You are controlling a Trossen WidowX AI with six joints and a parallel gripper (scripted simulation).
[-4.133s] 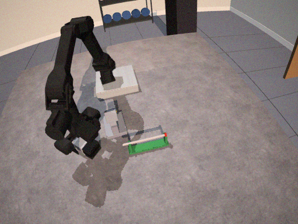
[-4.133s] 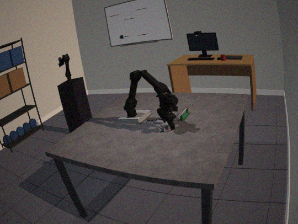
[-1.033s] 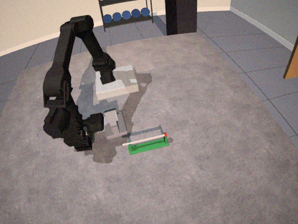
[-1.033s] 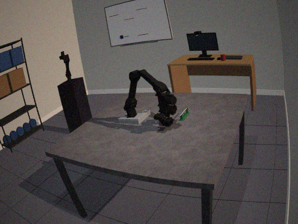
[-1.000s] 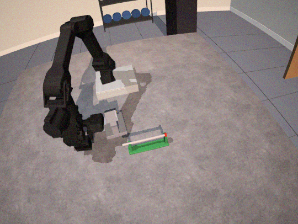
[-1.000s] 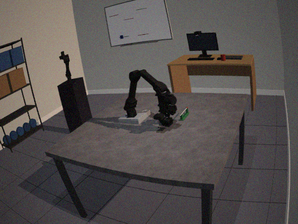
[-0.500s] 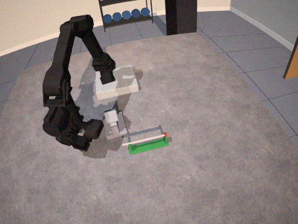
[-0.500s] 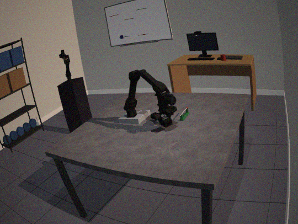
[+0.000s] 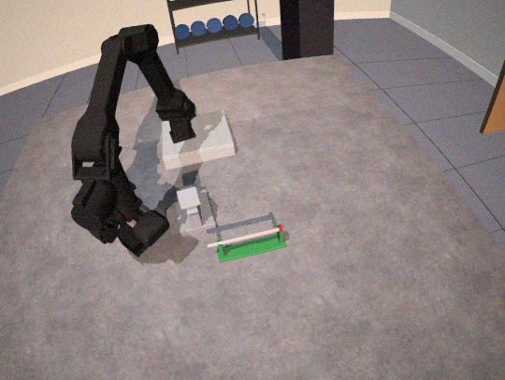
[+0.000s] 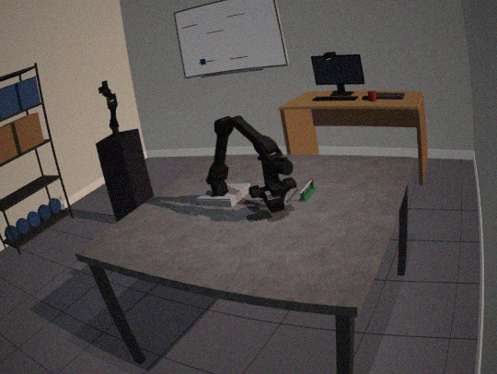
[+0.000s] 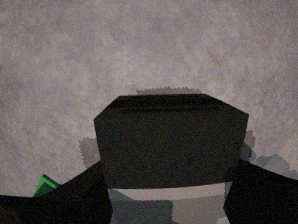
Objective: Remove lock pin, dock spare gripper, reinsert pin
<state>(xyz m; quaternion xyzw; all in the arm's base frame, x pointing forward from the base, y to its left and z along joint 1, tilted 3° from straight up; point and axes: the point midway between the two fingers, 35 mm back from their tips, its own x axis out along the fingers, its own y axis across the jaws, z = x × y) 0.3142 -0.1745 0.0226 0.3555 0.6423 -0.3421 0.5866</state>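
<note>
The spare gripper lies 2 cm above my gripper tip, 1 cm to the left of it and 1 cm behind it. From my gripper tip the other things lie so: mount socket (13 cm to the left, 3 cm behind, 1 cm above); then green cradle (21 cm to the left, 9 cm ahead, 2 cm below).
</note>
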